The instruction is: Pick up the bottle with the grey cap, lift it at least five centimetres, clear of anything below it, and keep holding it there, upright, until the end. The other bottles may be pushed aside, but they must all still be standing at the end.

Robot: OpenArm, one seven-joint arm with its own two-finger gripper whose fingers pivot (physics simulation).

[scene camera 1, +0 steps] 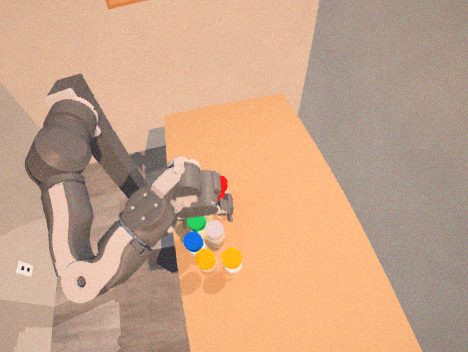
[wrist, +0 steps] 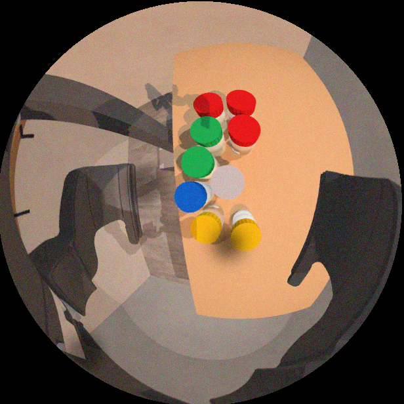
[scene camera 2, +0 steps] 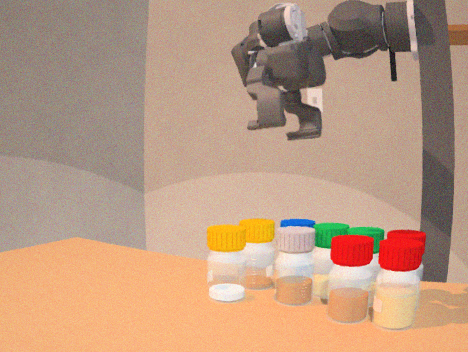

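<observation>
The grey-capped bottle (scene camera 1: 215, 231) (scene camera 2: 295, 270) (wrist: 228, 182) stands upright on the table, with brown contents. The blue-capped bottle (scene camera 1: 193, 241) (scene camera 2: 298, 222) (wrist: 190, 197) and a green-capped bottle (scene camera 1: 196, 223) (scene camera 2: 330, 235) (wrist: 198, 162) stand close beside it. Two yellow-capped bottles (scene camera 1: 232, 258) (scene camera 2: 226, 237) (wrist: 245, 235) stand on one side. Another green-capped bottle (scene camera 2: 367, 237) (wrist: 206, 131) and three red-capped bottles (scene camera 2: 349, 280) (wrist: 244, 130) stand on the other. My gripper (scene camera 2: 278, 131) (wrist: 208, 216) is open and empty, high above the bottles, its fingers pointing down. In scene camera 1 the hand hides some bottles.
The table (scene camera 1: 280, 200) (scene camera 2: 125, 295) (wrist: 295, 150) has its robot-side edge close behind the blue-capped bottle. The arm reaches in over that edge. A wall socket (scene camera 1: 25, 268) shows at the left in scene camera 1.
</observation>
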